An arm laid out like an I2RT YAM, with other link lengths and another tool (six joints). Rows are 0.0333 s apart.
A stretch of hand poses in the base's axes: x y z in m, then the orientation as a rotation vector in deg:
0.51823 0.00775 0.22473 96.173 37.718 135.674
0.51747 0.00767 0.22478 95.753 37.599 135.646
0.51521 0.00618 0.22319 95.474 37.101 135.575
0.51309 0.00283 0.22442 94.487 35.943 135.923
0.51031 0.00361 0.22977 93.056 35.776 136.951
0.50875 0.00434 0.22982 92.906 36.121 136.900
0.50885 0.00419 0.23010 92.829 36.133 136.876
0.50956 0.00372 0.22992 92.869 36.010 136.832
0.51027 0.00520 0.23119 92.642 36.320 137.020
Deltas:
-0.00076 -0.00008 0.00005 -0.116 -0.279 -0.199
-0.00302 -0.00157 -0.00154 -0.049 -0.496 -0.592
-0.00514 -0.00492 -0.00031 0.289 -1.330 -1.258
-0.00792 -0.00414 0.00504 0.451 -2.493 -1.051
-0.00948 -0.00341 0.00509 0.224 -2.545 -0.939
-0.00938 -0.00356 0.00537 0.179 -2.590 -0.969
-0.00867 -0.00403 0.00519 0.219 -2.567 -1.054
-0.00796 -0.00255 0.00646 0.119 -2.722 -0.821

